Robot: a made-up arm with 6 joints. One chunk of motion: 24 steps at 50 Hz.
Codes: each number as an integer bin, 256 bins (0 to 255) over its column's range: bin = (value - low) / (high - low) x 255, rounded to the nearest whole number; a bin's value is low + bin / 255 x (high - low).
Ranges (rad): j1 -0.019..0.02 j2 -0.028..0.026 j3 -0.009..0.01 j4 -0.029..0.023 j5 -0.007..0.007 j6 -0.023..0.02
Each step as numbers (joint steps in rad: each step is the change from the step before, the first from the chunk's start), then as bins.
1 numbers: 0.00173 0.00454 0.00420 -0.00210 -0.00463 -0.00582
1 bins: 136 154 177 132 43 102
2 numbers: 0.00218 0.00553 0.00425 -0.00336 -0.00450 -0.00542
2 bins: 138 158 178 126 46 104
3 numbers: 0.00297 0.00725 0.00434 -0.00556 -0.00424 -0.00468
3 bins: 144 166 179 115 50 109
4 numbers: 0.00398 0.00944 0.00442 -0.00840 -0.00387 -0.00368
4 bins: 150 177 180 101 57 115
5 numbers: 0.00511 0.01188 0.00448 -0.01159 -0.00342 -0.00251
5 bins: 158 188 181 85 65 122
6 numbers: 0.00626 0.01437 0.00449 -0.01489 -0.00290 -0.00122
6 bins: 165 200 181 69 75 129
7 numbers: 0.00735 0.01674 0.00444 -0.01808 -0.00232 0.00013
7 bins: 172 211 180 54 85 137
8 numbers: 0.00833 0.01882 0.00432 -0.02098 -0.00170 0.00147
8 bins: 179 221 179 39 97 145
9 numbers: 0.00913 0.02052 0.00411 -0.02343 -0.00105 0.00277
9 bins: 184 229 176 27 108 153
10 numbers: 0.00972 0.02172 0.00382 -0.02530 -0.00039 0.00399
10 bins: 188 235 172 18 120 160
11 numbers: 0.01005 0.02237 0.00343 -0.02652 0.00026 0.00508
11 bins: 190 238 167 12 132 167
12 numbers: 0.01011 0.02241 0.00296 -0.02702 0.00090 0.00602
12 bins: 190 238 161 10 144 172
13 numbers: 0.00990 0.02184 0.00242 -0.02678 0.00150 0.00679
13 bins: 189 235 153 11 155 177
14 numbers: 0.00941 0.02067 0.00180 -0.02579 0.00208 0.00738
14 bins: 186 230 145 16 165 180
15 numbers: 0.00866 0.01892 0.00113 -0.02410 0.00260 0.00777
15 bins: 181 222 136 24 175 182
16 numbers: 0.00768 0.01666 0.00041 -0.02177 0.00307 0.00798
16 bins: 174 211 126 35 183 184
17 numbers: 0.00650 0.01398 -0.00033 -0.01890 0.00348 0.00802
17 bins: 167 198 116 50 191 184
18 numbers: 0.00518 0.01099 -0.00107 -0.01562 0.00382 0.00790
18 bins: 158 184 106 66 197 183
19 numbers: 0.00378 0.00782 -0.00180 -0.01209 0.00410 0.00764
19 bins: 149 169 97 83 202 182
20 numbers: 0.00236 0.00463 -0.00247 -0.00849 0.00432 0.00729
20 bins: 140 154 88 101 206 180
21 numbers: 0.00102 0.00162 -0.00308 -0.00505 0.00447 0.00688
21 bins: 131 140 79 117 209 177
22 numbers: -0.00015 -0.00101 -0.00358 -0.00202 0.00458 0.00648
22 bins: 123 127 73 132 211 175
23 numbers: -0.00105 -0.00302 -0.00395 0.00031 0.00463 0.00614
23 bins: 117 118 68 144 212 173
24 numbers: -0.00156 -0.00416 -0.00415 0.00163 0.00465 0.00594
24 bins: 114 113 65 150 212 172
